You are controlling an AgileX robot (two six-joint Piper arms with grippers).
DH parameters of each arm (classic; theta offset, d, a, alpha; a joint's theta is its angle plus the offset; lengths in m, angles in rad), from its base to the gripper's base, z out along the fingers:
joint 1: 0 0.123 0 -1.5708
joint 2: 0.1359 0 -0.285 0
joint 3: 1.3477 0 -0.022 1.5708
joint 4: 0 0.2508 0 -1.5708
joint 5: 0 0 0.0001 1.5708
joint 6: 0 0.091 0 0
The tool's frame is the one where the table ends.
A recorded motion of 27 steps. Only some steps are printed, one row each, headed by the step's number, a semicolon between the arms.
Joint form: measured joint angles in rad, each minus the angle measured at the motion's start. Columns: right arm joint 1, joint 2, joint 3, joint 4, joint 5, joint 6; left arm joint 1, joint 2, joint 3, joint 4, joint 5, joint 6.
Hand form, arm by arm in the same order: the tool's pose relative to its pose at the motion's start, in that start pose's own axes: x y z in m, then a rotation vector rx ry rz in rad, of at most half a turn. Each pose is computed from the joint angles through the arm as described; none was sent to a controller.
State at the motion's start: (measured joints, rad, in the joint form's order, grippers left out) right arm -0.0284 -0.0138 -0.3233 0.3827 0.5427 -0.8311; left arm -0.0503 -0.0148 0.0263 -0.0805 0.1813 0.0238
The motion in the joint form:
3: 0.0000 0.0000 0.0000 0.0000 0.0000 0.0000; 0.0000 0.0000 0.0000 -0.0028 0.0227 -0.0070
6: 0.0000 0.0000 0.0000 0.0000 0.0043 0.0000; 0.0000 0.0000 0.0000 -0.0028 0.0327 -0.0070
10: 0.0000 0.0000 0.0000 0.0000 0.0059 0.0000; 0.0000 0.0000 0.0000 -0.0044 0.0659 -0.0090
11: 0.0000 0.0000 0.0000 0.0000 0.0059 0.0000; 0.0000 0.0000 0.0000 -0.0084 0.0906 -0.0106
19: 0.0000 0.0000 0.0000 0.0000 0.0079 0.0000; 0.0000 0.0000 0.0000 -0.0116 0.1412 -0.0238
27: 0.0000 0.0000 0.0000 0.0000 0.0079 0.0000; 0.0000 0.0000 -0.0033 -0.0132 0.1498 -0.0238
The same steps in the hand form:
3: 0.0000 0.0000 0.0000 0.0000 0.0000 0.0000; 0.0021 -0.0001 0.0000 0.0010 0.0227 -0.0097
6: 0.0003 0.0003 0.0000 -0.0032 0.0029 0.0000; 0.0030 -0.0001 -0.0001 0.0012 0.0327 -0.0097
10: 0.0004 0.0004 0.0000 -0.0044 0.0040 0.0000; 0.0060 -0.0002 -0.0002 0.0022 0.0659 -0.0133
11: 0.0004 0.0004 0.0000 -0.0044 0.0040 0.0000; 0.0082 -0.0004 -0.0004 0.0036 0.0906 -0.0188
19: 0.0005 0.0005 0.0000 -0.0058 0.0053 0.0000; 0.0128 -0.0006 -0.0009 0.0046 0.1412 -0.0350
27: 0.0005 0.0005 0.0000 -0.0058 0.0053 0.0000; 0.0125 -0.0008 -0.0012 0.0054 0.1465 -0.0365

